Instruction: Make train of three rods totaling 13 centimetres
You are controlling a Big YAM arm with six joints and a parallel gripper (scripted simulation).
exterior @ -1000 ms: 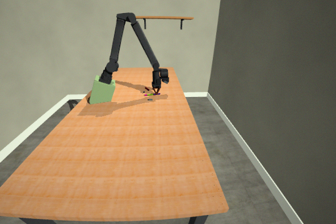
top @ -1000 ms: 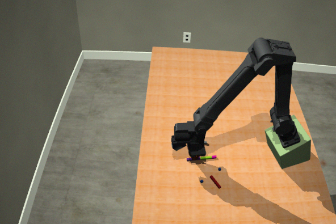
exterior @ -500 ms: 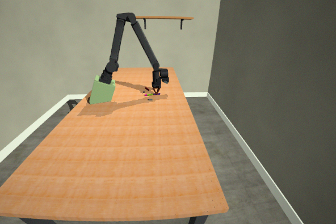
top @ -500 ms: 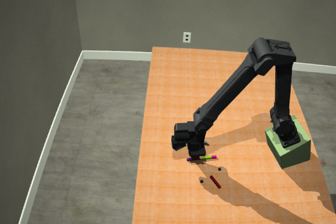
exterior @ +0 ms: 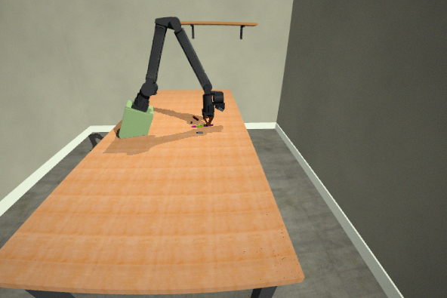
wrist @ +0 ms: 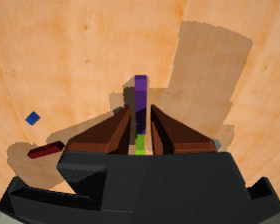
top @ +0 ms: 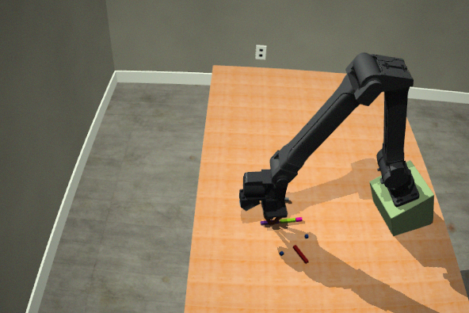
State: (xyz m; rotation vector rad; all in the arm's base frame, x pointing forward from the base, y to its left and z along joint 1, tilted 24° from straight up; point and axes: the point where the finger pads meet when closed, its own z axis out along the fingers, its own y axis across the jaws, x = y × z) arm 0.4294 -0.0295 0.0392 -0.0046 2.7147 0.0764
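My hand is 10 mm above the purple rod. Round my hand: lime rod (60 mm behind, 10 mm below); magenta rod (90 mm behind, 10 mm below); grey rod (60 mm behind, 90 mm to the right, 10 mm below).
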